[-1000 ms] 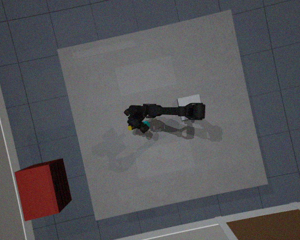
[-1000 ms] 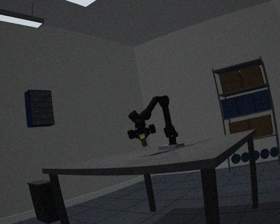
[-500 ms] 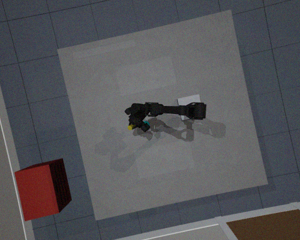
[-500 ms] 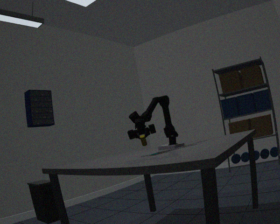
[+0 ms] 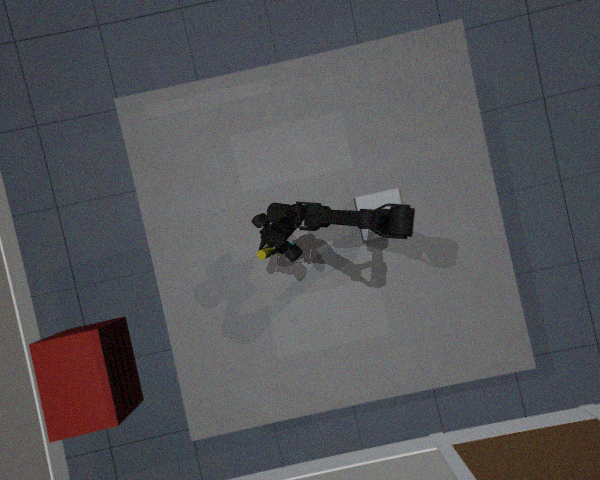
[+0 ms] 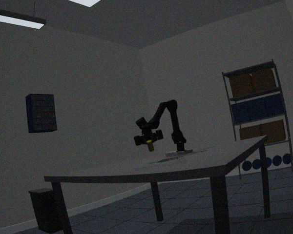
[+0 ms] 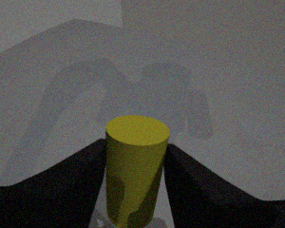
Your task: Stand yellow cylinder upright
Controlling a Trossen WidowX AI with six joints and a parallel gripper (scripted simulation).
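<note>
Now: gripper tip 130 mm above the cyan circle, 80 mm past it and 30 mm to the right of it. The rest, counted from my gripper tip: yellow tall cylinder: 20 mm below, 10 mm behind.
</note>
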